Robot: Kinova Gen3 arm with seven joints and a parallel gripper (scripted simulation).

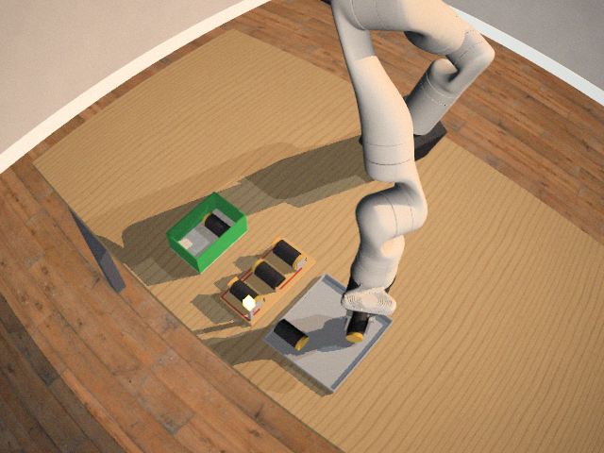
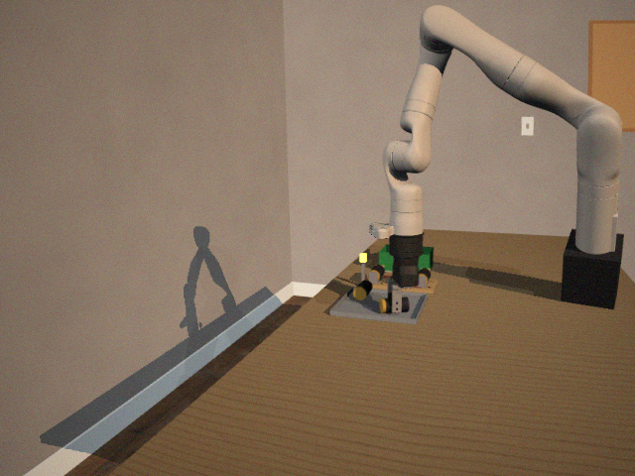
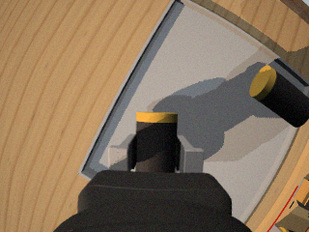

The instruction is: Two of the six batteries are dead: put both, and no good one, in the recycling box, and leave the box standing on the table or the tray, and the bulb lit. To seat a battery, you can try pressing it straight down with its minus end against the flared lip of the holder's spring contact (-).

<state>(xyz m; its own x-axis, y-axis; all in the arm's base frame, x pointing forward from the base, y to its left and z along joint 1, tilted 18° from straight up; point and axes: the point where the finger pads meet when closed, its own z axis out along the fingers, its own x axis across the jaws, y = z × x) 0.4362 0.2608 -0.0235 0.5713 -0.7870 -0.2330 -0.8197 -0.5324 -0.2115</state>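
Right now my hand is 40 mm short of the grey tray, 30 mm to the left of it and 20 mm above it. The rest, counted from my hand: green recycling box 370 mm to the right, 90 mm ahead, 10 mm below.
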